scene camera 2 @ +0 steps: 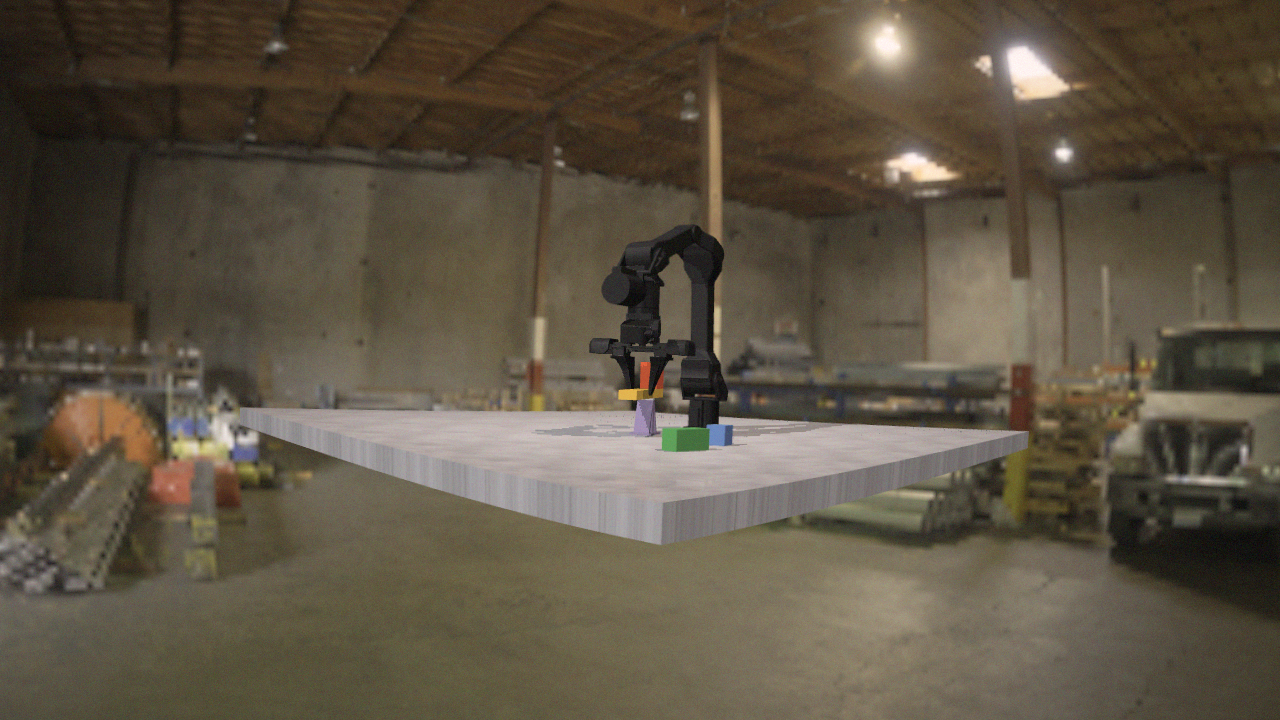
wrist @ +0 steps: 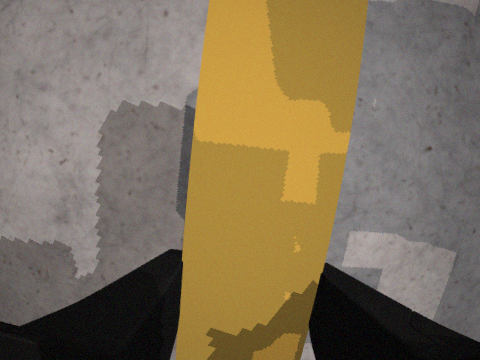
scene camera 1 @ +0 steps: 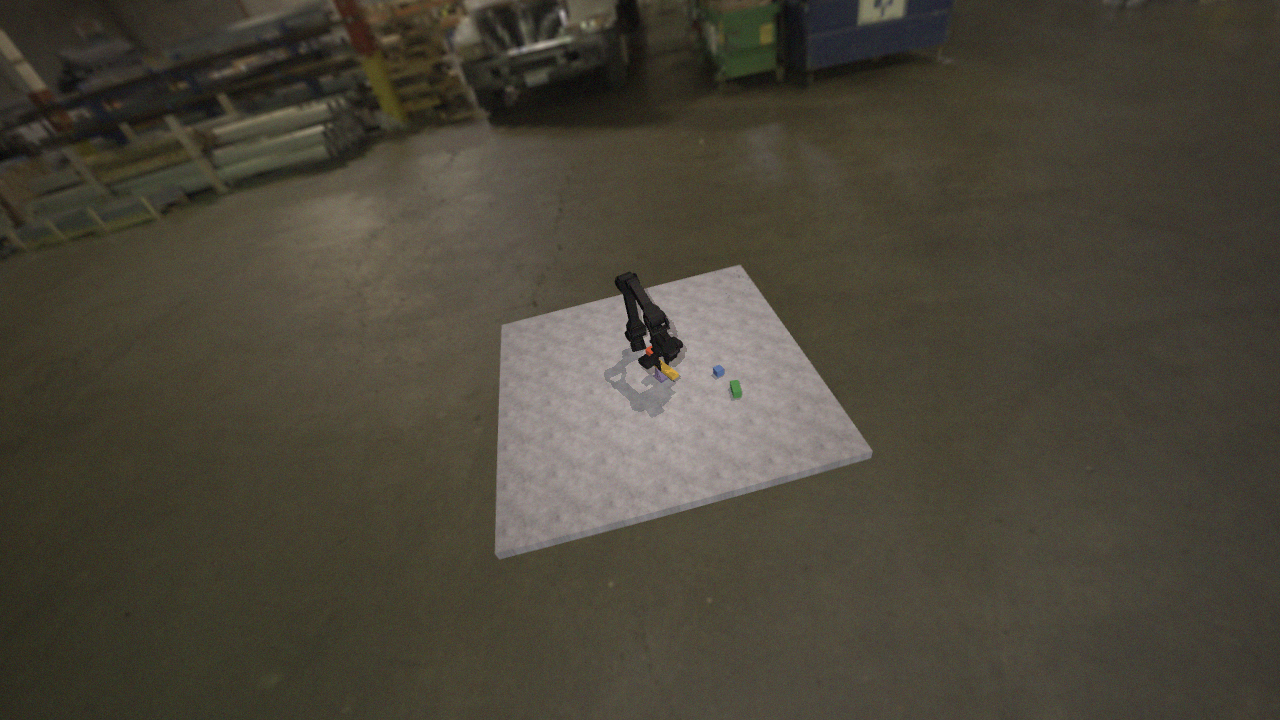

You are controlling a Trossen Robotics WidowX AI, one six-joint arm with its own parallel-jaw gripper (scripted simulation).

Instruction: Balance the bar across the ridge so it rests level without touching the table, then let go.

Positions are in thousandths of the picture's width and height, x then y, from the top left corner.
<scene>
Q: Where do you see a green block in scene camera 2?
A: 529, 610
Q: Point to a yellow bar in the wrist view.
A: At 572, 312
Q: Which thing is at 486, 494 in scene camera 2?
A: My gripper.
</scene>
